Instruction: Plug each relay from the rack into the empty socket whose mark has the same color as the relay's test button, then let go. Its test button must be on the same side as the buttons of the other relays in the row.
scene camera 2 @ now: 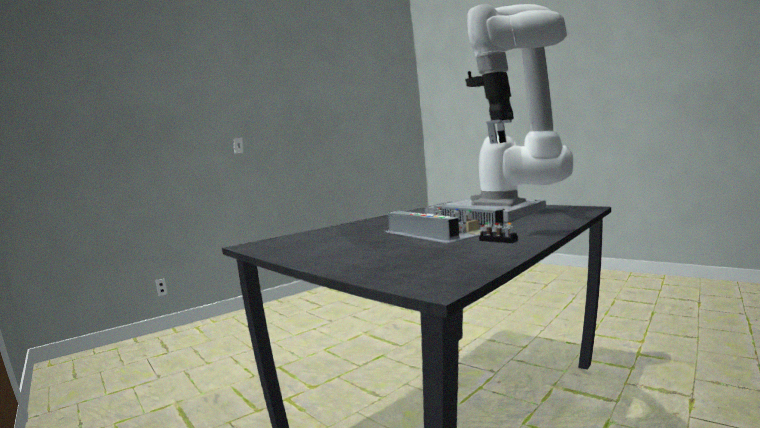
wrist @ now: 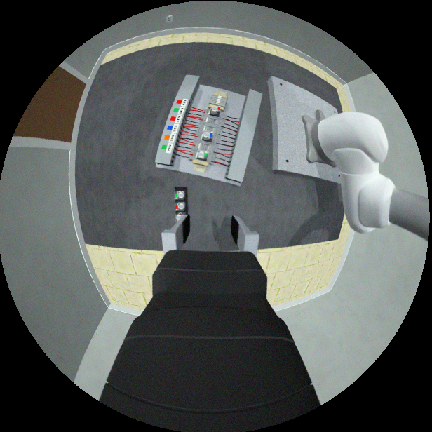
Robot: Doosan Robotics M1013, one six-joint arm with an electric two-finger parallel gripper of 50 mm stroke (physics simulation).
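Places are measured from the arm's base along level axes (x ahead, y left, z up), in millimetres.
Pixels of known places: gripper, fingertip midpoint: (scene camera 2: pixel 498 143); arm's base, link origin: (scene camera 2: pixel 499 203).
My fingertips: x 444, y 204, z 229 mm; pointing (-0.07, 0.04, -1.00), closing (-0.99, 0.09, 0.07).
Note:
For each thing: its middle in the pictures, then the offset to it from my fingertips. Level surfaces: height alone.
- black relay rack, body centre: (scene camera 2: pixel 498 236) dz -254, dx +73, dy +17 mm
- grey duct, body centre: (scene camera 2: pixel 421 224) dz -232, dx +62, dy -248 mm
- dark table, surface height: dz -266 mm
My gripper (scene camera 2: pixel 496 132) (wrist: pixel 210 223) is open and empty, high above the table. The black relay rack (scene camera 2: pixel 498 238) stands on the table near the panel's end. In the wrist view it holds a relay with a green button (wrist: pixel 180 195) and a relay with a red button (wrist: pixel 180 206); a third relay is mostly hidden behind the left finger. In the scene view an orange button shows at the rack's right end. On the panel, relays with a red button (wrist: pixel 215 111), a blue button (wrist: pixel 206 136) and a green button (wrist: pixel 202 155) sit in the row, their buttons toward the right. Empty sockets lie between them.
A grey duct (scene camera 2: pixel 422 225) (wrist: pixel 167 150) carries red, green, red, blue, orange and green marks. A second duct (wrist: pixel 245 137) runs along the row's other side. Red and black wires run to the sockets. The arm's base plate (wrist: pixel 290 135) lies beyond it on the dark table (scene camera 2: pixel 340 255).

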